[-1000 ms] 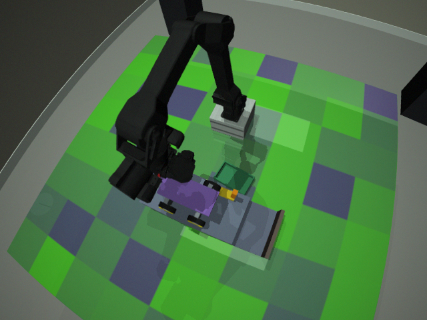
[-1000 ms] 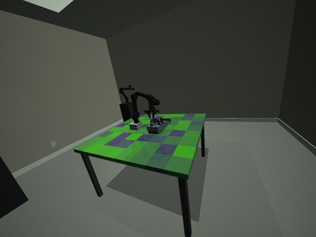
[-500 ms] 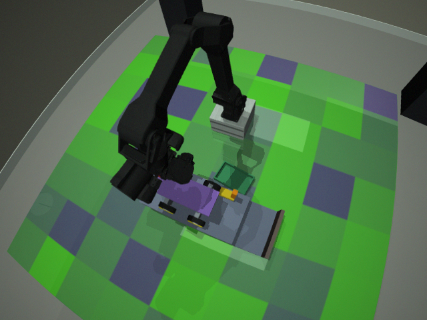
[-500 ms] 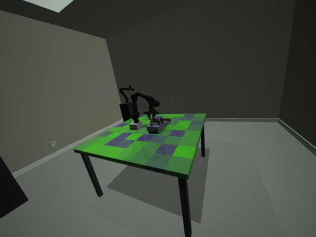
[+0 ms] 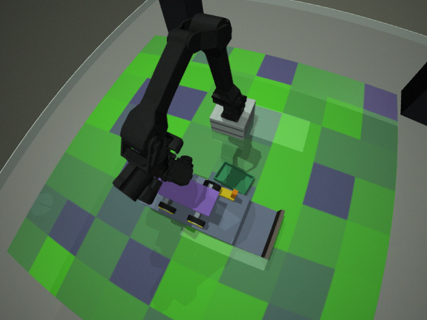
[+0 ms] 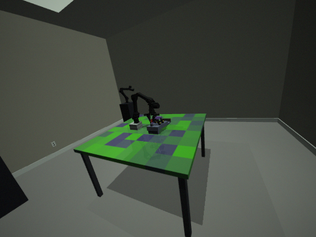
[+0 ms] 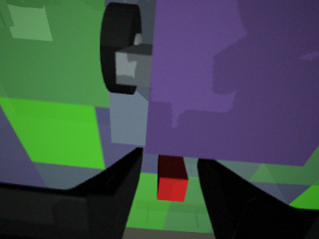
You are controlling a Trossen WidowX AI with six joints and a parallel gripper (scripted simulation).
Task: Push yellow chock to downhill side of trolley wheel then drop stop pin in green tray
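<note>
My gripper tip is now 19 cm to the right of the yellow chock, 5 cm past it and 5 cm above it. The rest, counted from my gripper tip: red-headed stop pin 1 cm below; then purple-topped trolley 10 cm to the left, 2 cm below, 1 cm ahead; then grey ramp 11 cm to the left, 9 cm below, 1 cm ahead.
</note>
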